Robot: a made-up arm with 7 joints. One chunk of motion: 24 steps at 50 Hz.
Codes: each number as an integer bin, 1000 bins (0 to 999) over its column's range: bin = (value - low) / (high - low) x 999, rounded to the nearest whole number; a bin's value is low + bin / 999 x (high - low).
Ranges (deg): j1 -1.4..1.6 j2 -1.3..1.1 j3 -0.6..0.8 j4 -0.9..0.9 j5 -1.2..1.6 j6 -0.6..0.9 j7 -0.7..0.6
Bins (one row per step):
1: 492 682 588 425 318 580 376
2: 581 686 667 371 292 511 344
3: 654 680 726 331 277 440 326
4: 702 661 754 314 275 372 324
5: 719 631 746 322 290 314 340
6: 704 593 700 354 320 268 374
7: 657 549 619 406 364 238 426
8: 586 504 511 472 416 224 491
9: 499 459 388 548 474 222 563
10: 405 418 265 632 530 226 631
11: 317 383 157 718 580 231 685
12: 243 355 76 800 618 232 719
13: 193 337 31 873 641 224 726
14: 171 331 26 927 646 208 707
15: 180 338 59 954 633 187 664
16: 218 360 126 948 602 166 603
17: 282 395 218 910 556 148 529
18: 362 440 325 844 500 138 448
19: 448 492 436 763 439 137 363
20: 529 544 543 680 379 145 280
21: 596 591 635 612 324 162 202
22: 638 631 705 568 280 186 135
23: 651 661 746 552 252 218 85
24: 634 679 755 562 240 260 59
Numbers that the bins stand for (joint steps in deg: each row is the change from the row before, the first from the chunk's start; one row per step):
1: 0.077 0.338 0.224 -0.134 -0.309 0.271 -0.211
2: 0.345 0.348 0.335 -0.232 -0.382 0.167 -0.252
3: 0.564 0.334 0.417 -0.304 -0.424 0.061 -0.276
4: 0.708 0.288 0.457 -0.334 -0.429 -0.041 -0.278
5: 0.759 0.216 0.445 -0.320 -0.387 -0.129 -0.258
6: 0.714 0.125 0.381 -0.262 -0.303 -0.198 -0.213
7: 0.573 0.019 0.267 -0.168 -0.180 -0.243 -0.146
8: 0.360 -0.089 0.116 -0.050 -0.034 -0.264 -0.061
9: 0.098 -0.197 -0.056 0.087 0.129 -0.267 0.033
10: -0.184 -0.296 -0.229 0.239 0.285 -0.261 0.121
11: -0.448 -0.380 -0.380 0.394 0.426 -0.253 0.191
12: -0.670 -0.447 -0.493 0.541 0.532 -0.252 0.236
13: -0.820 -0.490 -0.557 0.673 0.597 -0.264 0.245
14: -0.886 -0.505 -0.564 0.770 0.611 -0.288 0.220
15: -0.859 -0.488 -0.517 0.819 0.574 -0.319 0.164
16: -0.745 -0.435 -0.423 0.808 0.487 -0.351 0.085
17: -0.553 -0.351 -0.294 0.740 0.358 -0.378 -0.012
18: -0.313 -0.243 -0.145 0.621 0.201 -0.393 -0.117
19: -0.055 -0.118 0.011 0.475 0.030 -0.394 -0.228
20: 0.189 0.007 0.161 0.325 -0.138 -0.382 -0.336
21: 0.390 0.120 0.290 0.203 -0.292 -0.357 -0.437
22: 0.516 0.216 0.388 0.123 -0.415 -0.321 -0.524
23: 0.555 0.288 0.445 0.095 -0.494 -0.273 -0.589
24: 0.504 0.331 0.458 0.113 -0.527 -0.210 -0.623

